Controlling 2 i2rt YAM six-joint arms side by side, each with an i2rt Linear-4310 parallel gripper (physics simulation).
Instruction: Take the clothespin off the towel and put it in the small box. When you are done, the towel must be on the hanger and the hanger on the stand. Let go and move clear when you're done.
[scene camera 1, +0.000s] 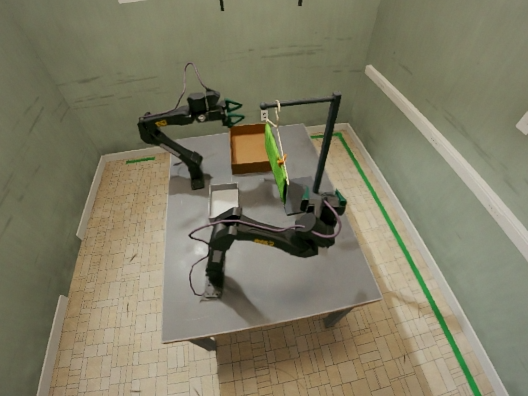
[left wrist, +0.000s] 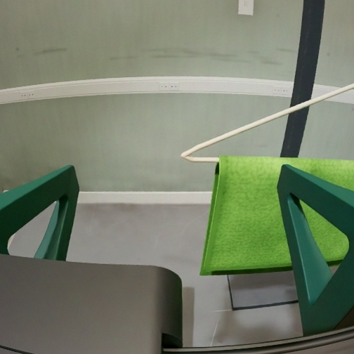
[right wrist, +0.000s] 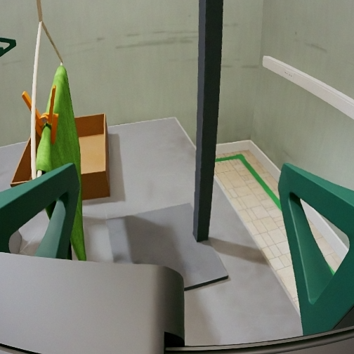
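The green towel is draped over the white hanger, whose hook is over the top bar of the dark stand. The orange clothespin is clipped on the towel near the hanger's lower bar. The small light-grey box stands on the table, empty in its visible part. My left gripper is open and empty, left of the towel. My right gripper is open and empty, in front of the stand's post.
A larger brown box stands behind the towel at the table's back. The stand's flat base lies below the towel. The right arm reaches across the grey table in front of the small box. The post rises close to my right gripper.
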